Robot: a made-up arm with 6 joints.
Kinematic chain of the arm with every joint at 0, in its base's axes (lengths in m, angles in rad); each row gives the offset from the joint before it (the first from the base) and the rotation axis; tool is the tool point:
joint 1: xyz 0 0 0.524 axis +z
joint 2: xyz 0.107 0 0 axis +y
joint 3: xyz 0 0 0.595 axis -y
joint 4: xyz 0 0 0.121 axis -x
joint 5: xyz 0.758 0 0 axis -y
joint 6: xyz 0.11 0 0 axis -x
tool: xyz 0 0 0
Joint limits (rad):
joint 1: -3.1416..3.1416
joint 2: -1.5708..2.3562
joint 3: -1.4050..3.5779
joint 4: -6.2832..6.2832
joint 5: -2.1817..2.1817
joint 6: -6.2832..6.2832
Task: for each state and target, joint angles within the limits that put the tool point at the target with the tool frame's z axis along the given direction. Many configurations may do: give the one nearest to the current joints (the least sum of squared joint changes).
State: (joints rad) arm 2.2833 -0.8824 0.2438 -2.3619 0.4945 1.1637
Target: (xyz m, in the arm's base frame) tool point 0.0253 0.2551 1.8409 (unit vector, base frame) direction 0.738 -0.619 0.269
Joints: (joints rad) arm 1.6651 -0.4033 0.6019 -2.0835 0.5391 1.2937
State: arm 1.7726 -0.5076 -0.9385 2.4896 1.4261 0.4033
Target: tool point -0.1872 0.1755 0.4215 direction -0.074 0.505 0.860
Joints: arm 2.2099 0.1099 -1.4050 2.6219 2.1552 -0.0369
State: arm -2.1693 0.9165 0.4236 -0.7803 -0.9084 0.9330
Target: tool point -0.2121 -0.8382 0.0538 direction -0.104 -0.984 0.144
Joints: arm -1.9196 1.0079 -0.3732 -1.3022 -0.9640 1.5225
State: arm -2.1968 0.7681 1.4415 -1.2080 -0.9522 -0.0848
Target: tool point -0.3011 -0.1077 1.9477 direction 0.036 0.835 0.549
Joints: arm -2.9623 0.3114 1.7368 -1.1604 -0.5450 -0.0852
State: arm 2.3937 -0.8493 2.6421 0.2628 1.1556 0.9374
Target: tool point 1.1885 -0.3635 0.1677 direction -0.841 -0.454 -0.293
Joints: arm 2.8525 -1.4966 1.8935 0.1180 0.8368 0.6655
